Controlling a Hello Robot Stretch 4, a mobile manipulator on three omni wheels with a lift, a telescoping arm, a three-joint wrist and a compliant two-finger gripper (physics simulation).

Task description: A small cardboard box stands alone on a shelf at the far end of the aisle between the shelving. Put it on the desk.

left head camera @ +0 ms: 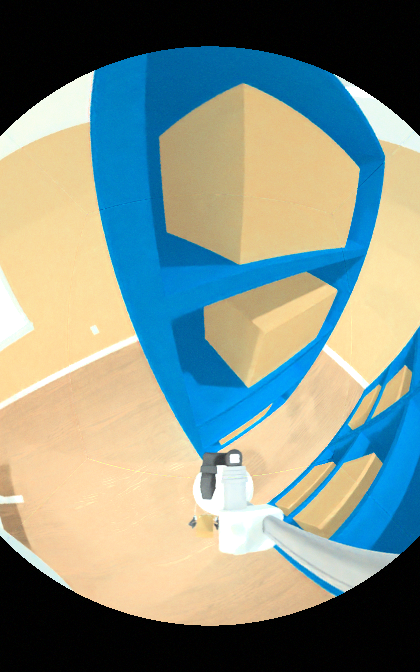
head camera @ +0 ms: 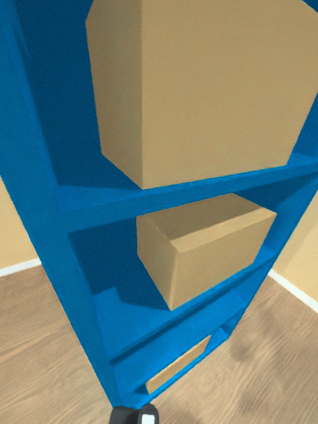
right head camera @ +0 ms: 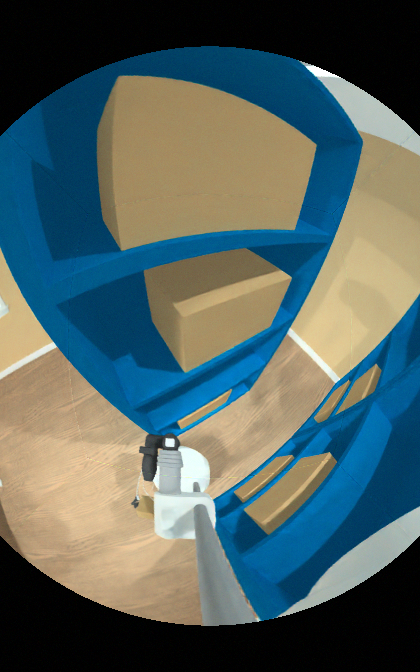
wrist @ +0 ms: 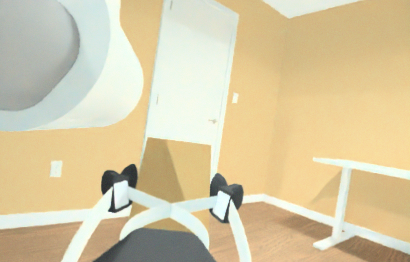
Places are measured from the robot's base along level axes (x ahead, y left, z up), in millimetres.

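Pixels of known places: gripper, between the fingertips: [wrist: 174, 184].
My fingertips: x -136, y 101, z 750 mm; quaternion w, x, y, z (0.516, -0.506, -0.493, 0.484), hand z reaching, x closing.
Behind a point stands the place of what it marks.
The small cardboard box [wrist: 175, 165] {x -114, y 99, z 771 mm} [left head camera: 205, 529] [right head camera: 145, 507] is held between the two fingertips of my gripper [wrist: 174, 184] {x -136, y 101, z 750 mm} [left head camera: 204, 523]. The gripper is shut on it, and the box hangs in the air over the wooden floor. In the right head view one fingertip shows at the box's left; the other is hidden by the wrist. The desk [wrist: 343, 195] {x -1970, y 1657, z 395 mm} is a white table at the right of the wrist view, some way beyond the gripper. The box is well apart from it.
A blue shelf unit [head camera: 55, 260] {x 243, y 141, z 1349 mm} [left head camera: 120, 235] [right head camera: 30, 300] with large cardboard boxes stands close ahead. Another blue shelf unit [left head camera: 390, 520] [right head camera: 310, 555] with boxes stands at the right, close to the arm. A white door [wrist: 192, 75] {x -2391, y 216, z 1293 mm} is in the far wall.
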